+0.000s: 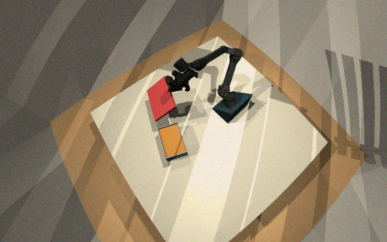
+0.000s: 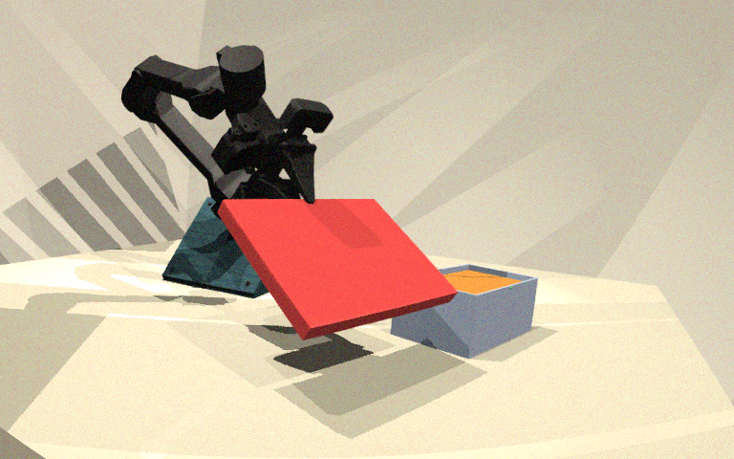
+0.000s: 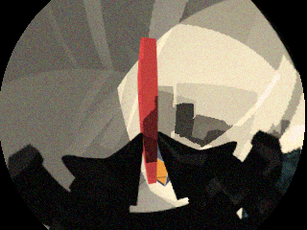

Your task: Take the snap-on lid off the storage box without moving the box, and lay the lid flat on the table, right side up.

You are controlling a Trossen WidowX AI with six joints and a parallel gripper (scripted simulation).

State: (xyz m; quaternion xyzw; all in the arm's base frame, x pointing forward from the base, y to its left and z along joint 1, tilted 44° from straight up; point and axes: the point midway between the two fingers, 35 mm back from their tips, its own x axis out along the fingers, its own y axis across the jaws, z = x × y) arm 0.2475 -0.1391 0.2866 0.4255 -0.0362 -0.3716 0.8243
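Now: gripper tip 70 mm short of the red lid, 40 mm above it and 20 mm to the left of it. The rest, counted from my gripper tip: grey-blue storage box 230 mm to the left, 170 mm ahead, 140 mm below.
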